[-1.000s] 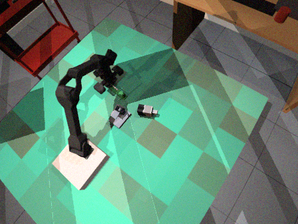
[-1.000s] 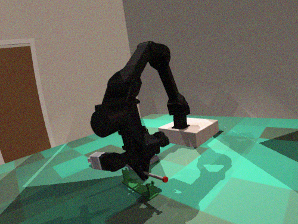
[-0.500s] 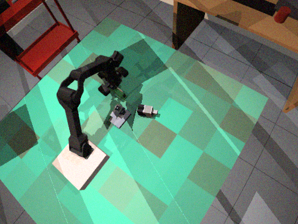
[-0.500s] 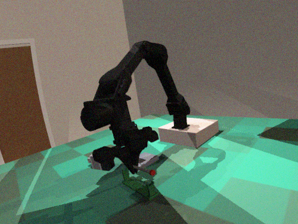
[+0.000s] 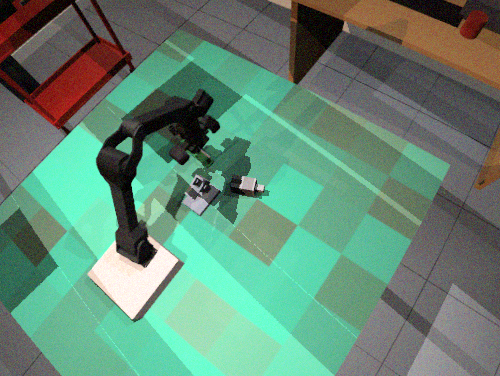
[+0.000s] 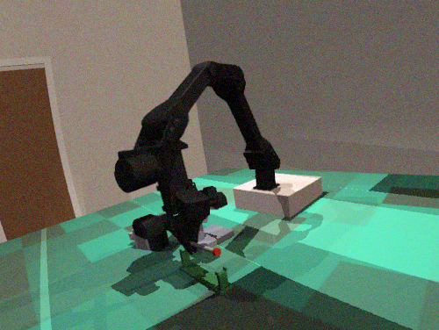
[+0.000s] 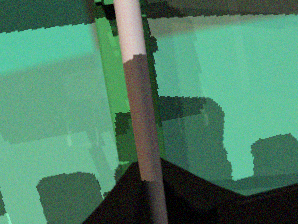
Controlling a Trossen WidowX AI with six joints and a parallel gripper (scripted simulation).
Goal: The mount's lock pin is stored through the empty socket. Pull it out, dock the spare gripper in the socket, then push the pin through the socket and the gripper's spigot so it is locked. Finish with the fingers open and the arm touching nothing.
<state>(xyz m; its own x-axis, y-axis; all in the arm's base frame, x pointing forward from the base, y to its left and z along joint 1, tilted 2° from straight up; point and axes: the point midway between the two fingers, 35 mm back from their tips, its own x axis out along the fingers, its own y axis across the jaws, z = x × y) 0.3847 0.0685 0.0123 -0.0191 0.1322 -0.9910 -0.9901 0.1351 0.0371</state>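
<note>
Now: the green pin rest 2 cm to the left of my gripper tip and 3 cm below it. Also, from my gripper tip: grey mount 12 cm behind, 9 cm to the right; then spare gripper 2 cm behind, 22 cm to the right, 2 cm below.
</note>
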